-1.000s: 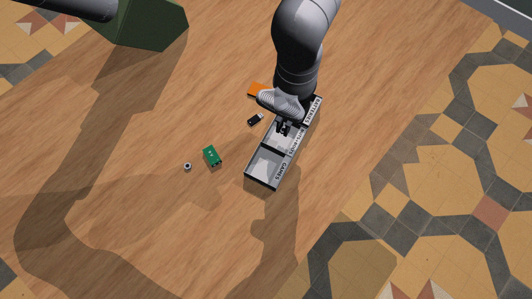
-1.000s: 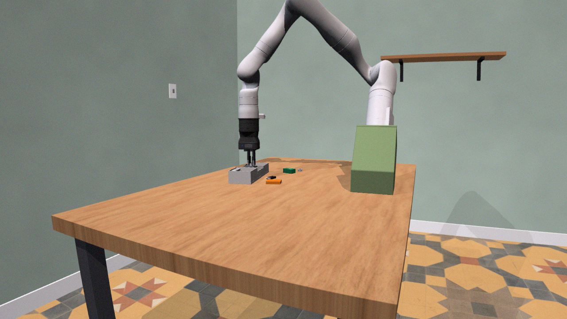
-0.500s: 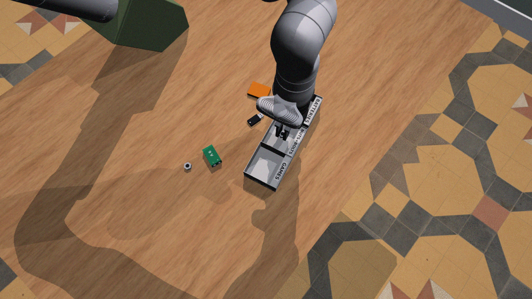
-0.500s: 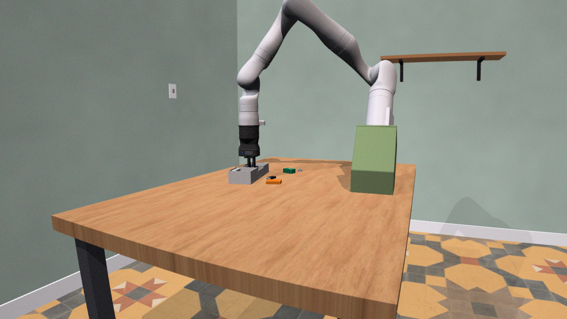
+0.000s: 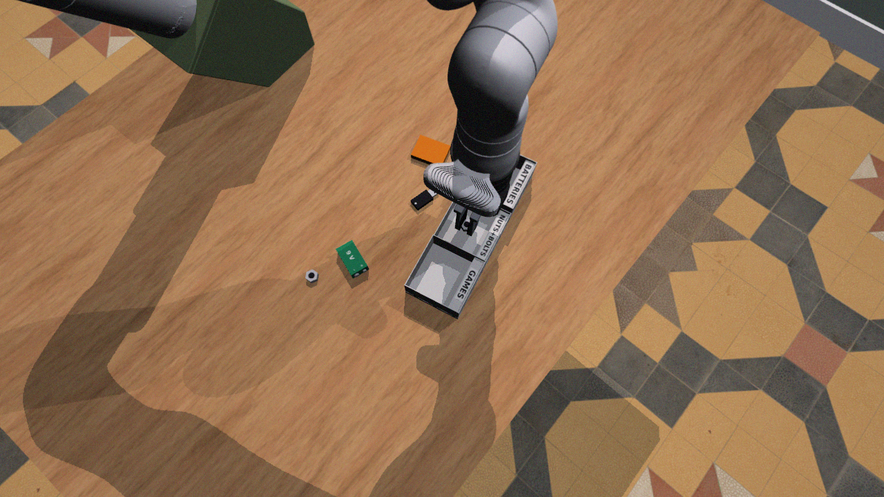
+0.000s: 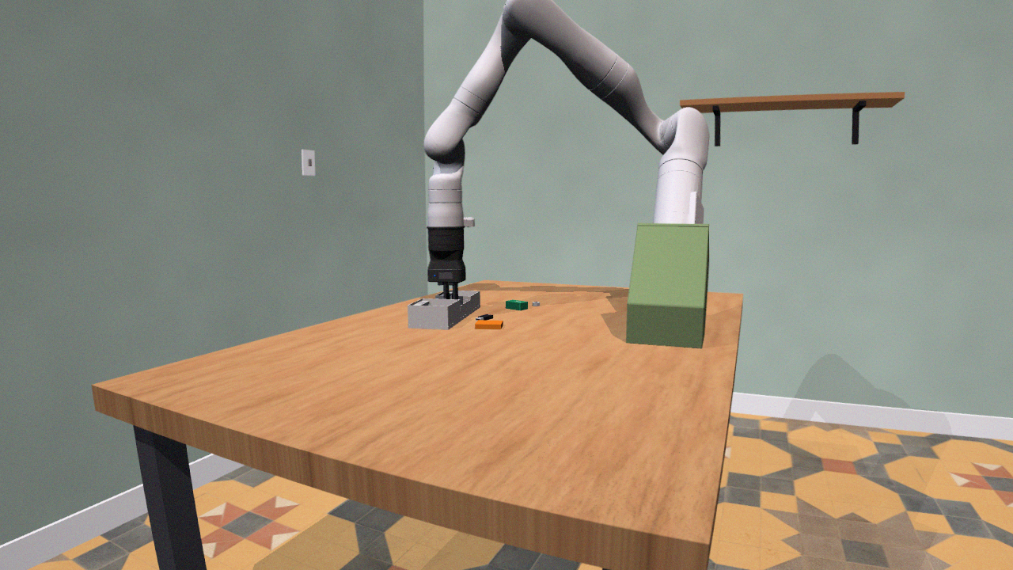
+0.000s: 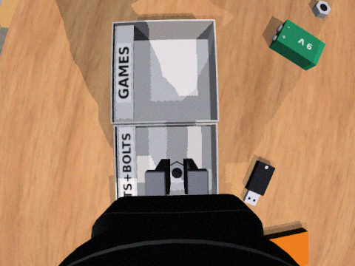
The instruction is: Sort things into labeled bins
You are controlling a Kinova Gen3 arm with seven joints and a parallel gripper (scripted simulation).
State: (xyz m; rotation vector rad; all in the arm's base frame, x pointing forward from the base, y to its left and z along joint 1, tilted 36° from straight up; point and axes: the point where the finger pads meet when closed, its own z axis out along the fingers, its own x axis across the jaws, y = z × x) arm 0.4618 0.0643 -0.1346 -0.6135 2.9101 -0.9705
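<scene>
Right now the bin row is 1 cm below my hand and 1 cm ahead of it. From my hand the other things lie so: black USB stick: 8 cm behind, 3 cm below, 1 cm to the right; then flat orange box: 13 cm behind, 4 cm to the left, 3 cm below; then green 9 v battery: 16 cm to the right, 6 cm behind, 3 cm below.
</scene>
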